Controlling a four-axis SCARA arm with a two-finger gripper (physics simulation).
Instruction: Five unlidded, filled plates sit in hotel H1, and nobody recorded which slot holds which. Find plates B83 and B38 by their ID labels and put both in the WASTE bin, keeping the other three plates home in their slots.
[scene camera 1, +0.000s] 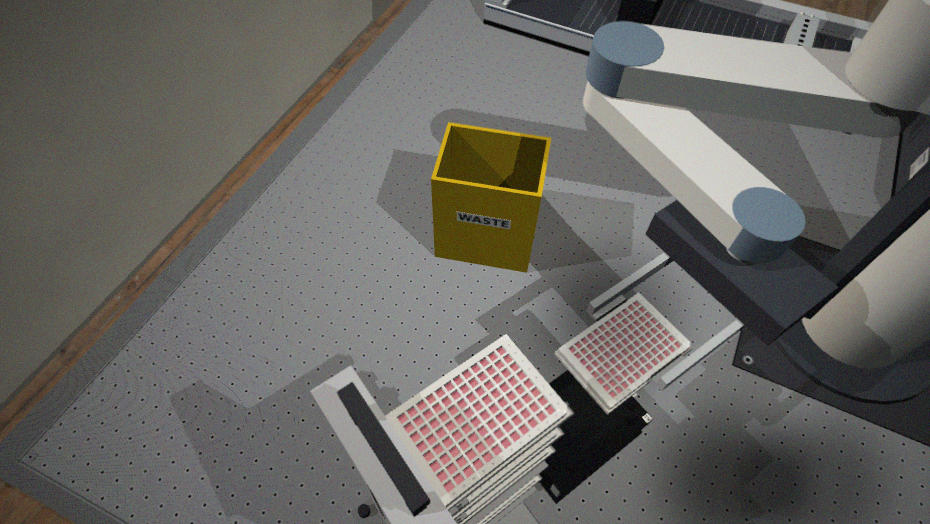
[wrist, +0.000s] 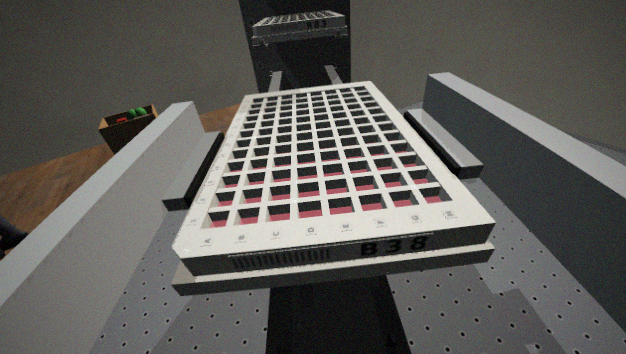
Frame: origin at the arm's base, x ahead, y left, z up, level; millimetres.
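Seen in the pictures: gripper, fingertip midpoint: (scene camera 1: 624, 345) (wrist: 312, 109); arm's base at its link origin: (scene camera 1: 844, 330).
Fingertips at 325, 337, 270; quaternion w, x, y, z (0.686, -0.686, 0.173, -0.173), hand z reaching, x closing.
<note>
Offsets run from my fingertips to a thing's top centre, as dx, dy, dz. "spot": to the spot under its first point.
My gripper (scene camera 1: 624, 350) (wrist: 312, 109) is shut on plate B38 @[-2, -4, -8] (scene camera 1: 641, 331) (wrist: 345, 160), whose ID label shows on its front edge in the wrist view. The plate is level, off the table, between the hotel and the arm's base. The hotel (scene camera 1: 383, 449) (wrist: 300, 57) stands at the lower left in the scene view, with a filled top plate @[+96, +183, +131] (scene camera 1: 484, 410) and several plate edges below it. In the wrist view, a hotel plate @[+96, +183, +25] (wrist: 300, 24) has a label too small to read surely, so I cannot tell which plate is B83. The yellow WASTE bin @[+263, -239, -57] (scene camera 1: 482, 244) stands open at the upper middle, apart from the gripper.
A black flat pad @[spot: -13, +55, -197] (scene camera 1: 585, 449) lies on the perforated table beside the hotel. The arm's links (scene camera 1: 676, 156) reach over the table right of the bin. A dark tray-like unit (scene camera 1: 553, 26) is at the top edge. A brown box (wrist: 131, 131) with green items stands beyond the left finger.
</note>
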